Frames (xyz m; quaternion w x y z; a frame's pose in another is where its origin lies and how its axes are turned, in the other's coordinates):
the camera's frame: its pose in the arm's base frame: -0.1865 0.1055 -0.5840 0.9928 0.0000 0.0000 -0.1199
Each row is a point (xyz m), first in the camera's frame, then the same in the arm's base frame.
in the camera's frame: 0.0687 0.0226 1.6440
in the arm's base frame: -0.1144 0.1111 1.0600
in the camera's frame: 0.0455 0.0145 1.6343
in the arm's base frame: -0.1389 0.1088 1.0503
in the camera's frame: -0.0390 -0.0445 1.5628
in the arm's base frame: -0.2350 0.0716 0.9788
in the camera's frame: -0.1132 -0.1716 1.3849
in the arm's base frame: -0.3373 -0.0342 0.8009
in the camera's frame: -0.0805 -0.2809 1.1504
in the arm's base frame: -0.3316 -0.1482 0.5664
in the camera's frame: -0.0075 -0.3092 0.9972
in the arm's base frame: -0.2674 -0.1930 0.4132
